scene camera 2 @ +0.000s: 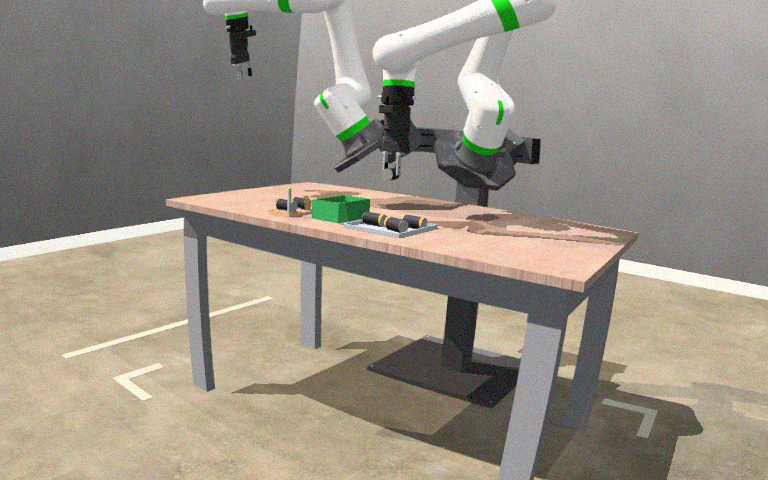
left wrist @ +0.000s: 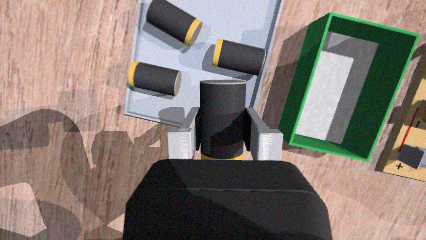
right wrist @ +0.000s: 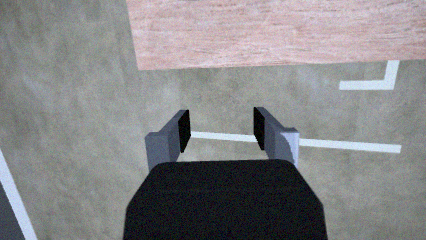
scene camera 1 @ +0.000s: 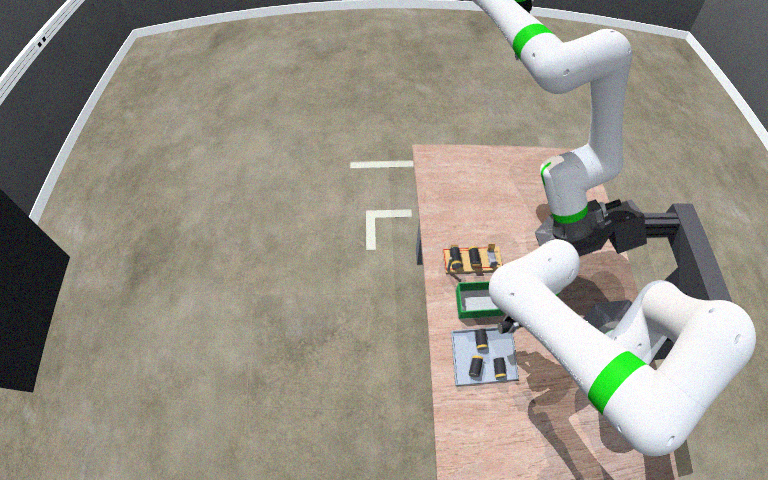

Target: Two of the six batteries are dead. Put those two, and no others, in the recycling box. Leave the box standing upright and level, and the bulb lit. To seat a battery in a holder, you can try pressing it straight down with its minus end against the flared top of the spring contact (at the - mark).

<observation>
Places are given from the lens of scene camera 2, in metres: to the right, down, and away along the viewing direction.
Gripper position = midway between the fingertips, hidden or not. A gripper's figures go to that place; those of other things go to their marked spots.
my left gripper point(scene camera 2: 391, 174): 0.02, -0.18, 1.65
green recycling box point(scene camera 2: 336, 213): -0.13, -0.07, 1.62
</observation>
